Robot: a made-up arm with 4 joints.
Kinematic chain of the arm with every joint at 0, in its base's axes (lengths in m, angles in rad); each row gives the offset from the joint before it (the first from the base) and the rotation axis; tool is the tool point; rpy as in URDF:
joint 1: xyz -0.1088 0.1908 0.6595 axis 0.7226 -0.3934 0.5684
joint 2: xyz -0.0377 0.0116 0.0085 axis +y
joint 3: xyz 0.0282 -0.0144 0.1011 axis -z
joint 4: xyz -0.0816 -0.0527 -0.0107 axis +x
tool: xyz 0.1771 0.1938 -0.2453 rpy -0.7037 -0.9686 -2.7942
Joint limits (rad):
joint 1: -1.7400..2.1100
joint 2: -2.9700..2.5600
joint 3: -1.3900..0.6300
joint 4: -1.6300..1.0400
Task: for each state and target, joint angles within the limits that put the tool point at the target. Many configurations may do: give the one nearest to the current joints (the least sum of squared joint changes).
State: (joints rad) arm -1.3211 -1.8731 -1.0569 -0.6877
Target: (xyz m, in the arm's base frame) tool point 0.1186 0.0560 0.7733
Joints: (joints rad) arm -1.5004 -1.0899 -0.8729 -1.2025
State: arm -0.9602 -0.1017 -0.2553 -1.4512
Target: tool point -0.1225 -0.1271 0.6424
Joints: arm -0.7513 0.2284 -0.3249 -1.4961
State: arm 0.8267 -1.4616 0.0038 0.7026
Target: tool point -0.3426 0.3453 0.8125
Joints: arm 0.5389 -1.5101 -0.1092 0.9571
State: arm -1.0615 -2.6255 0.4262 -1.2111
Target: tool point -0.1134 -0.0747 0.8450
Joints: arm -0.5153 -2.9535 0.6286 -1.6300
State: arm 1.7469 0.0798 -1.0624 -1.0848
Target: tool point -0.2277 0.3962 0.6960
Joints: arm 2.0406 0.1853 -1.2383 -0.6300
